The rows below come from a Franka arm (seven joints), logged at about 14 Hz.
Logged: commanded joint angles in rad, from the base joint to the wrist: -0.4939, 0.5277, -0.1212, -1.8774, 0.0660, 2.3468, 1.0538; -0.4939, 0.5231, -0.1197, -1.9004, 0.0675, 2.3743, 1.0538; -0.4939, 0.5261, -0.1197, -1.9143, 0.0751, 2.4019, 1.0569; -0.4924, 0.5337, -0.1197, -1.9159, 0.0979, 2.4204, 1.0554; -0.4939, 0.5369, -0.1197, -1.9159, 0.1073, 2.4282, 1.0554; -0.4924, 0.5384, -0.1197, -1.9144, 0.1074, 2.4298, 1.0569; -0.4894, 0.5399, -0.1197, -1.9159, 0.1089, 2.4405, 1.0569; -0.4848, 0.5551, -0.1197, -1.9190, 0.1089, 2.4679, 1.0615; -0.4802, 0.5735, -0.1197, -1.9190, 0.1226, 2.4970, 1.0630; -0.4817, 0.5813, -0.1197, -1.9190, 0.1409, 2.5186, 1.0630; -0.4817, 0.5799, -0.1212, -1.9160, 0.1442, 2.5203, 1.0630
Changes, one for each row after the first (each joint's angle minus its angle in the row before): 0.0000, -0.0046, 0.0015, -0.0230, 0.0015, 0.0275, 0.0000; 0.0000, 0.0030, 0.0000, -0.0139, 0.0076, 0.0276, 0.0031; 0.0015, 0.0076, 0.0000, -0.0016, 0.0228, 0.0185, -0.0015; -0.0015, 0.0032, 0.0000, 0.0000, 0.0094, 0.0078, 0.0000; 0.0015, 0.0015, 0.0000, 0.0015, 0.0001, 0.0016, 0.0015; 0.0030, 0.0015, 0.0000, -0.0015, 0.0015, 0.0107, 0.0000; 0.0046, 0.0152, 0.0000, -0.0031, 0.0000, 0.0274, 0.0046; 0.0046, 0.0184, 0.0000, 0.0000, 0.0137, 0.0291, 0.0015; -0.0015, 0.0078, 0.0000, 0.0000, 0.0183, 0.0216, 0.0000; 0.0000, -0.0014, -0.0015, 0.0030, 0.0033, 0.0017, 0.0000
